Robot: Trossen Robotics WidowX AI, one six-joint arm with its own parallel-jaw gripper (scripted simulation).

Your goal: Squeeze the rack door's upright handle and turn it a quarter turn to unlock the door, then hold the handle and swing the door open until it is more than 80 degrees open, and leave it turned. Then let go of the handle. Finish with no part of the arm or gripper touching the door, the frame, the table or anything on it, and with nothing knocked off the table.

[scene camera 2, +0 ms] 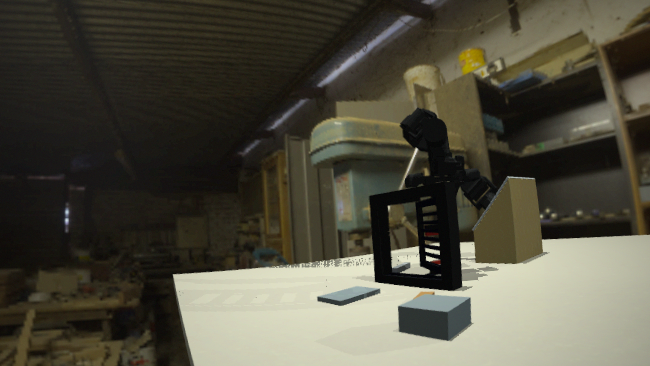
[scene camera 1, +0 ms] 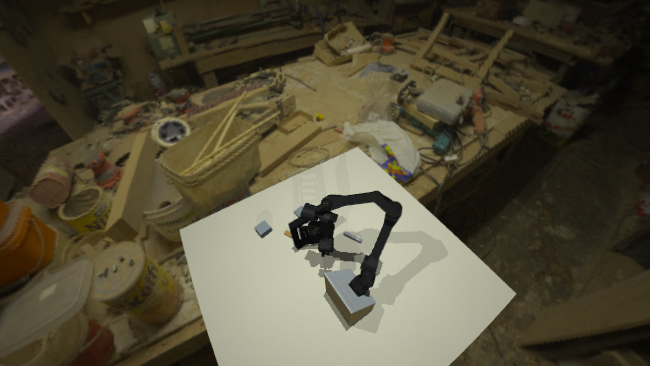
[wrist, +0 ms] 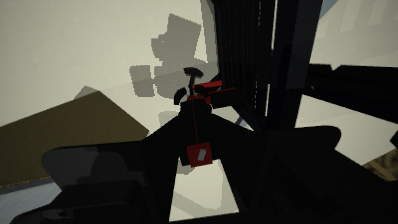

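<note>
Gripper visible, wrist view included. Flat grey slab visible.
</note>
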